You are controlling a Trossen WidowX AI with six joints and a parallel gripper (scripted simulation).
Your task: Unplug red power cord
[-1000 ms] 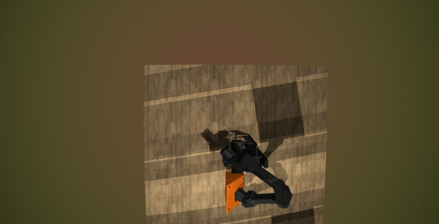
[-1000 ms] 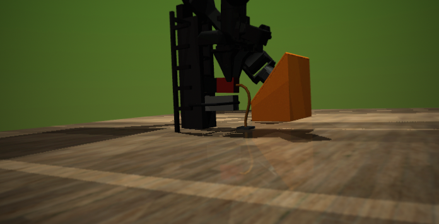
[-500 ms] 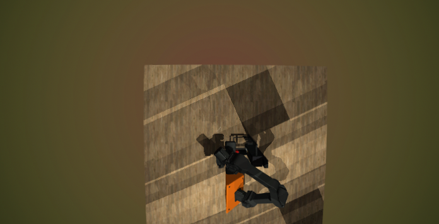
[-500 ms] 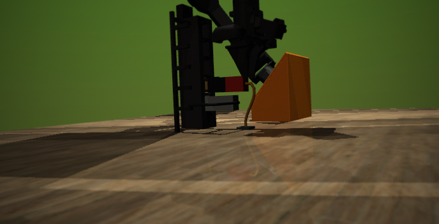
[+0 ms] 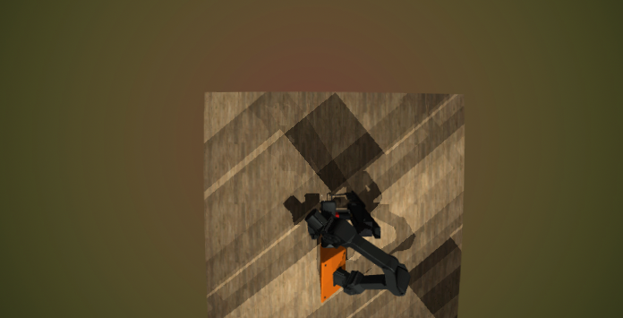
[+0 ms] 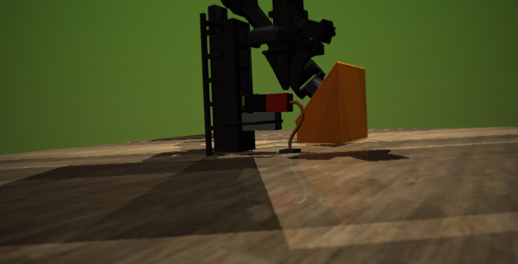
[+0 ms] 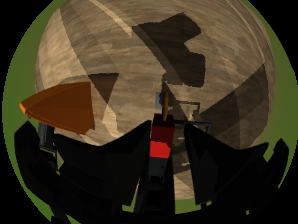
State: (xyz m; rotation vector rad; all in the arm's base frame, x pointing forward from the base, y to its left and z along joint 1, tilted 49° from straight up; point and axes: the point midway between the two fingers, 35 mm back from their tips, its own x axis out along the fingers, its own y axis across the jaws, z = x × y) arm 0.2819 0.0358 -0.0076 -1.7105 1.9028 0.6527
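The red plug is 5 cm to the right of my gripper tip and 1 cm below it.
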